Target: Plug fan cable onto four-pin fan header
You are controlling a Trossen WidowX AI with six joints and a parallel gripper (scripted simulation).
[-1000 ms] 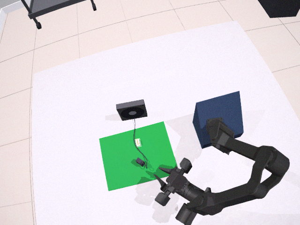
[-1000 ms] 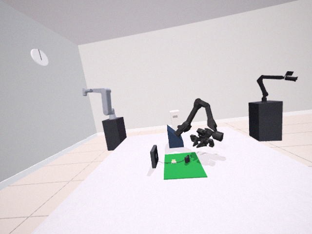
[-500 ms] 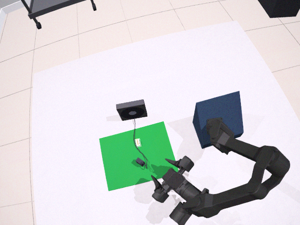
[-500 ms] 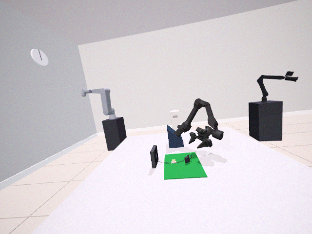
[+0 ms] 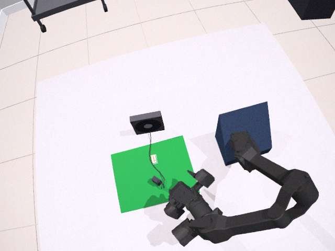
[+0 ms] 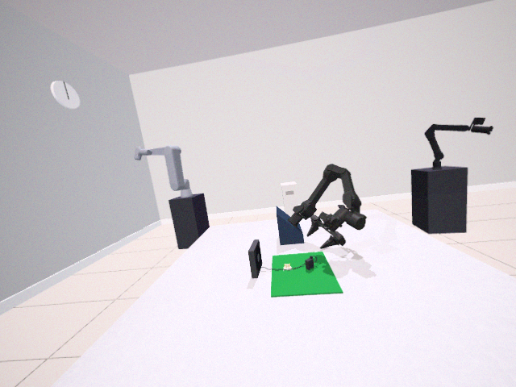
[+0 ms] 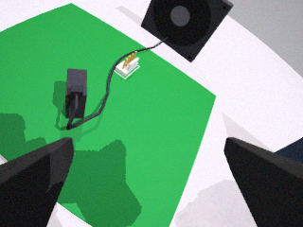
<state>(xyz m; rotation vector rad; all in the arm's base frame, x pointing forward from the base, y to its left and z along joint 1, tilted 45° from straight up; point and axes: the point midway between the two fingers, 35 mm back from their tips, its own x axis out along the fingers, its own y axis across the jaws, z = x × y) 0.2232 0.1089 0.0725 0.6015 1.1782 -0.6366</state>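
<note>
The dark plug lies 80 mm ahead of my gripper tip, 30 mm to the right of it and 60 mm below it. Also, from my gripper tip: white four-pin header (90 mm ahead, 120 mm to the right, 80 mm below); black fan (90 mm ahead, 240 mm to the right, 20 mm below); green board (100 mm ahead, 60 mm to the right, 100 mm below).
</note>
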